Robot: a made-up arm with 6 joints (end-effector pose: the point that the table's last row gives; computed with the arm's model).
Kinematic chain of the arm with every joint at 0, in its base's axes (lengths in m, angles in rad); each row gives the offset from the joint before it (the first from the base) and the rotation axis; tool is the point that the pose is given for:
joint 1: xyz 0 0 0.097 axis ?
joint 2: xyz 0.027 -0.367 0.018 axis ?
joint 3: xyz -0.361 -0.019 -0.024 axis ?
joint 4: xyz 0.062 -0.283 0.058 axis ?
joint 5: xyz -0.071 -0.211 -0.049 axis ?
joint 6: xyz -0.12 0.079 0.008 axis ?
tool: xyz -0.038 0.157 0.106
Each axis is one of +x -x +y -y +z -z.
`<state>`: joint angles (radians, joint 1 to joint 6).
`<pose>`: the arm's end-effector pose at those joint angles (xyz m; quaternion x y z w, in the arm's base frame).
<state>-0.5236 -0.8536 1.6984 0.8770 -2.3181 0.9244</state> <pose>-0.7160 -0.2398 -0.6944 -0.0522 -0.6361 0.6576 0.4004</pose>
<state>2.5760 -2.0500 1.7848 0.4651 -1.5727 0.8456</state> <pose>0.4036 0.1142 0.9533 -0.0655 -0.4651 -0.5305 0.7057</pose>
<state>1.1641 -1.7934 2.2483 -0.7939 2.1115 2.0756</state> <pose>0.5727 -0.5465 0.0028 0.3218 0.7298 0.5940 0.1047</pose>
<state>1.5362 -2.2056 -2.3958 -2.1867 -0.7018 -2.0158</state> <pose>0.1814 0.0314 0.4418 -0.0691 0.1428 -0.1615 0.9740</pose>
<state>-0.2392 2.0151 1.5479 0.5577 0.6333 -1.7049</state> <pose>0.6781 -0.4439 0.6957 -0.0306 0.5593 -0.6637 0.4958</pose>
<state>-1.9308 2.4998 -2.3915 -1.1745 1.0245 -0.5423</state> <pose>-0.1876 0.0081 -0.0824 0.0464 -0.0962 0.1119 0.9880</pose>
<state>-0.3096 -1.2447 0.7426 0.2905 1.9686 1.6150</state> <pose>-0.2411 -0.5487 -1.0170 -0.7330 -0.5687 -0.0387 0.3711</pose>
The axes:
joint 1: -x
joint 2: +y
joint 3: -z
joint 4: -x
joint 5: +z
joint 6: -x

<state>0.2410 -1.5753 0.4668 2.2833 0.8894 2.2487</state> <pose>-0.3769 -0.6798 -0.3585 0.8347 -0.4327 0.1402 0.3105</pose>
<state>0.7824 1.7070 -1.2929 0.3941 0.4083 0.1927</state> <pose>0.1247 -0.4086 0.7008 0.1593 0.5932 0.4656 0.6371</pose>
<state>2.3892 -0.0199 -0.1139 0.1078 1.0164 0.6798</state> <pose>-0.5956 0.6687 0.7165 0.8449 -0.4129 -0.3393 0.0232</pose>
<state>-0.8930 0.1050 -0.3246 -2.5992 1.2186 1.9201</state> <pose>-0.5287 -0.3257 -0.0840 0.6593 -0.2054 -0.3773 0.6171</pose>
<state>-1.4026 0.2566 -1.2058 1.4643 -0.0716 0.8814</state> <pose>-0.0474 -0.1102 -0.5502 -0.2915 -0.5538 -0.0932 0.7744</pose>
